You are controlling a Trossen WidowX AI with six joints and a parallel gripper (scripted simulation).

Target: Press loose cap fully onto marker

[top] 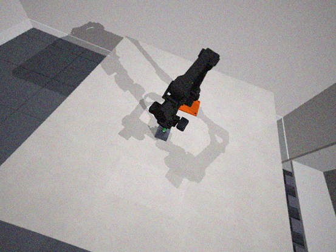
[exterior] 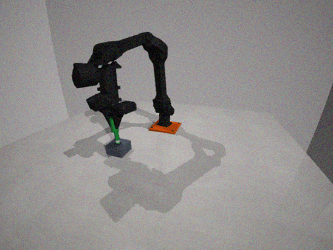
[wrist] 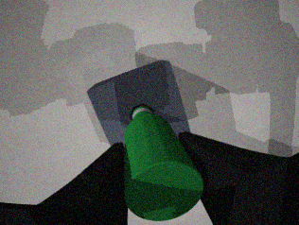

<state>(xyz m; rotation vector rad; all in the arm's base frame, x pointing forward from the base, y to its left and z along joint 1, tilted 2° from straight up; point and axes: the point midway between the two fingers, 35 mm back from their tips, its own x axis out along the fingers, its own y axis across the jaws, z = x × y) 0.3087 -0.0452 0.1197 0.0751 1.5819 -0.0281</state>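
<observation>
The green cap is 1 cm above my gripper tip.
</observation>
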